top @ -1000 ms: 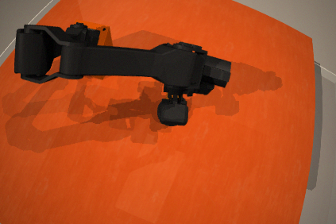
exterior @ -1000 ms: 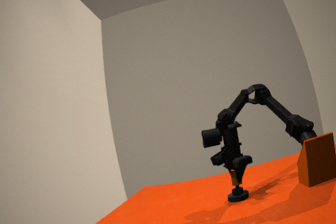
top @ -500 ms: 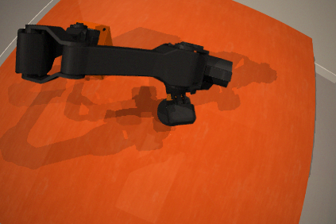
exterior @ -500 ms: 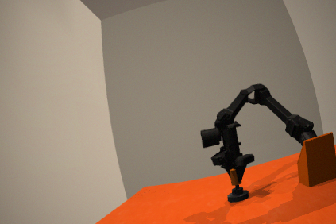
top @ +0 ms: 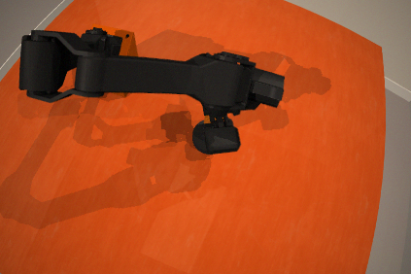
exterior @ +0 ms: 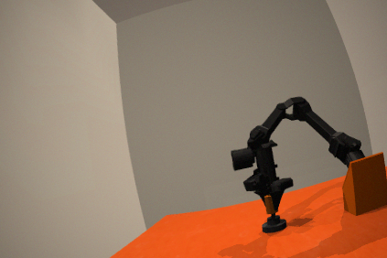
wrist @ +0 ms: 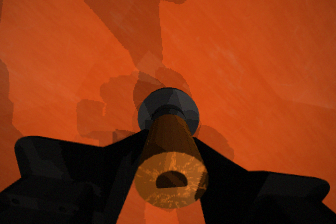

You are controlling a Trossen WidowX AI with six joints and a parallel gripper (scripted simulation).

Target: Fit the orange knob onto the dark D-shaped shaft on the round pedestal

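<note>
Now: gripper tip 20 mm below the orange knob. Round my gripper tip: dark round pedestal (40 mm below).
</note>
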